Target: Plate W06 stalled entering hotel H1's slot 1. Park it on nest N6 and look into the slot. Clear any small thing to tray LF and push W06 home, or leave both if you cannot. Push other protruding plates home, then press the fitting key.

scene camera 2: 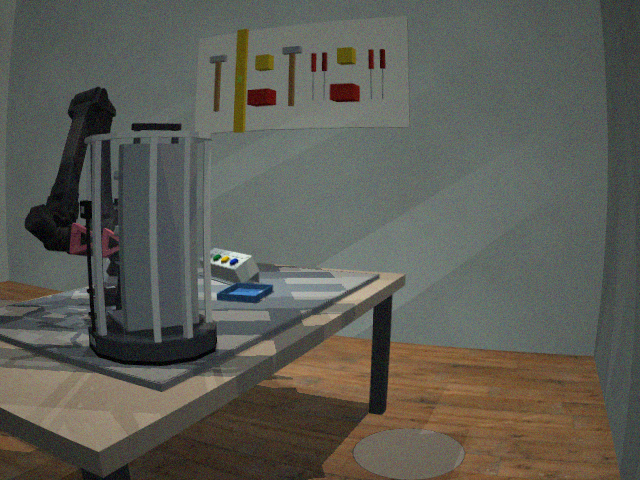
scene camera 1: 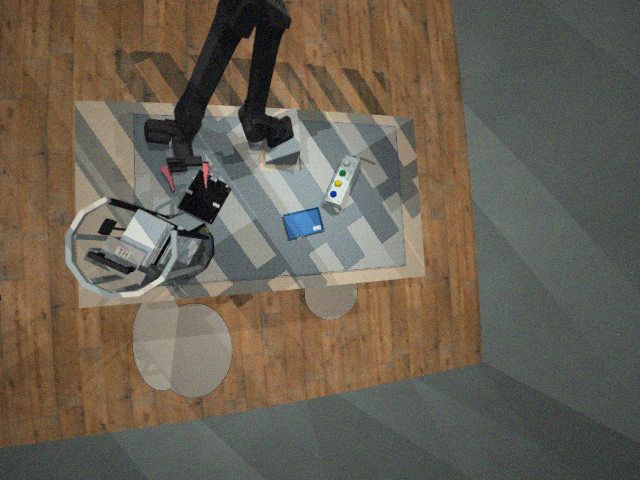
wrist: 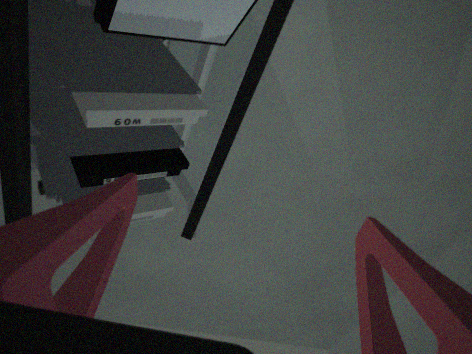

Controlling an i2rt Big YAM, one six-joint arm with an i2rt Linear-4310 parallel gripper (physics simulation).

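Frame: origin at the arm's base, x ahead, y left, z up, level; centimetres.
Seen in the pictures: gripper, fingertip midpoint: (scene camera 2: 114, 242) (scene camera 1: 190, 190) (wrist: 250, 206); arm's base at its link origin: (scene camera 1: 280, 133).
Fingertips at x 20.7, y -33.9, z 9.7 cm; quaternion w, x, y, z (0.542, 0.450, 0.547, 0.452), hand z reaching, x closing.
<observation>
Pixels of each thing's top centre, then the offset from my fingertips to it. "spot": a spot on its surface instead.
- plate with a pale face, top centre: (wrist: 183, 53) (scene camera 1: 179, 221) dz -1.3, dx +9.4, dy -5.3 cm
- plate W09 at its top centre: (wrist: 120, 78) (scene camera 1: 159, 239) dz +4.6, dx +14.8, dy -10.1 cm
- black plate at its top centre: (wrist: 112, 132) (scene camera 1: 150, 238) dz +9.9, dx +14.8, dy -10.1 cm
- pale plate at its top centre: (wrist: 104, 176) (scene camera 1: 140, 237) dz +15.3, dx +14.7, dy -10.2 cm
- black square platform with pale corner tabs, top centre: (scene camera 2: 118, 286) (scene camera 1: 202, 195) dz -9.8, dx -0.2, dy +1.4 cm
- blue tray at its top centre: (scene camera 2: 245, 288) (scene camera 1: 304, 222) dz -15.7, dx +15.6, dy +37.8 cm
- white key box at its top centre: (scene camera 2: 227, 251) (scene camera 1: 346, 179) dz -9.1, dx +1.5, dy +57.5 cm
- dark bar at a spot on its surface: (wrist: 235, 115) spot: dz +4.1, dx +14.7, dy -0.6 cm
Hotel H1 (scene camera 1: 147, 227) (scene camera 2: 155, 232) is a tall grey tower inside a pale barred cage, at the left end of the table. In the wrist view, a plate with a pale face (wrist: 175, 17) juts in at the top; its label is out of view, so I cannot confirm it is W06. Below it are plate W09 (wrist: 145, 118), a black plate (wrist: 130, 162) and a pale plate (wrist: 150, 206). A black square platform with pale corner tabs (scene camera 1: 204, 198) stands beside the cage; its name is unreadable. My gripper (scene camera 1: 189, 189) (scene camera 2: 94, 240) (wrist: 250, 206) is open and empty, above the platform's edge. Slot 1's inside is hidden.
A blue tray (scene camera 1: 303, 223) (scene camera 2: 245, 292) and a white key box (scene camera 1: 341, 183) (scene camera 2: 232, 263) with green, yellow and blue keys are on the mat to the right. A dark bar (wrist: 235, 115) slants across the wrist view. Cage posts (scene camera 2: 153, 232) surround the hotel.
</observation>
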